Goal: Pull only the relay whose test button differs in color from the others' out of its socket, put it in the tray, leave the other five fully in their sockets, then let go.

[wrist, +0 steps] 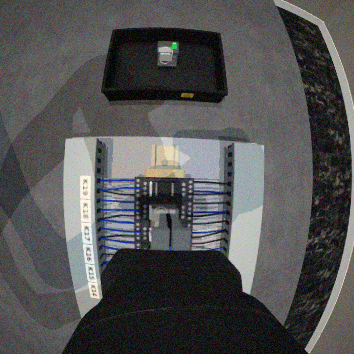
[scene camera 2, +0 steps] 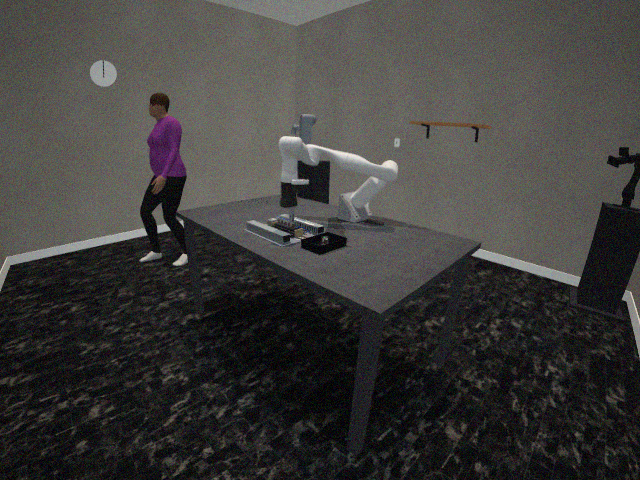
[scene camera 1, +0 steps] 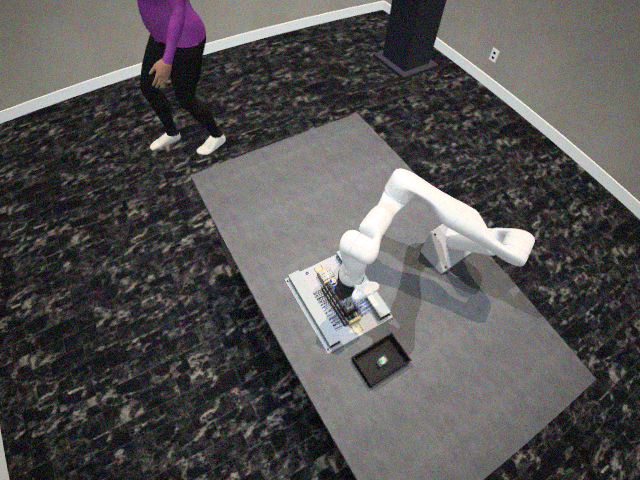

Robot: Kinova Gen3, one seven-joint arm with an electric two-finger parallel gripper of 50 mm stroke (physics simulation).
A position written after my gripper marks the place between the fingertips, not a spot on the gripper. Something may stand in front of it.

Observation:
I see my gripper [wrist: 167,223] and a light panel [wrist: 125,157].

